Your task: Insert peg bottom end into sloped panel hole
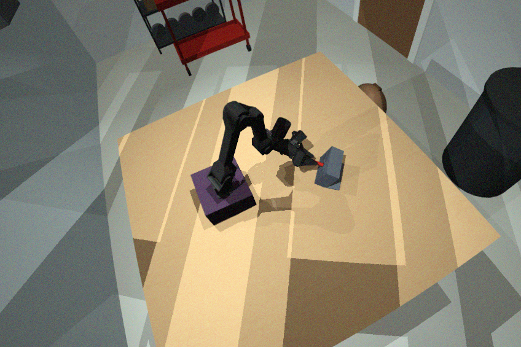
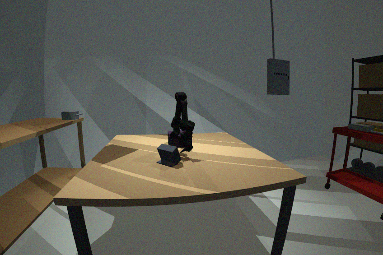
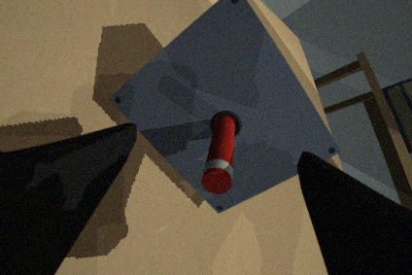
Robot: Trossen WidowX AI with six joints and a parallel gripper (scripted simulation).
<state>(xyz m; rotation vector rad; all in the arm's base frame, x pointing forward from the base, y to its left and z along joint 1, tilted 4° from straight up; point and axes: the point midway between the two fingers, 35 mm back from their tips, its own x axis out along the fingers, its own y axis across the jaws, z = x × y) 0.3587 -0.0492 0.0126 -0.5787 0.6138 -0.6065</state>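
Right now my gripper tip is 1 cm to the left of the red peg. Round my gripper tip: blue-grey sloped panel 5 cm to the right, 4 cm ahead, 3 cm below.
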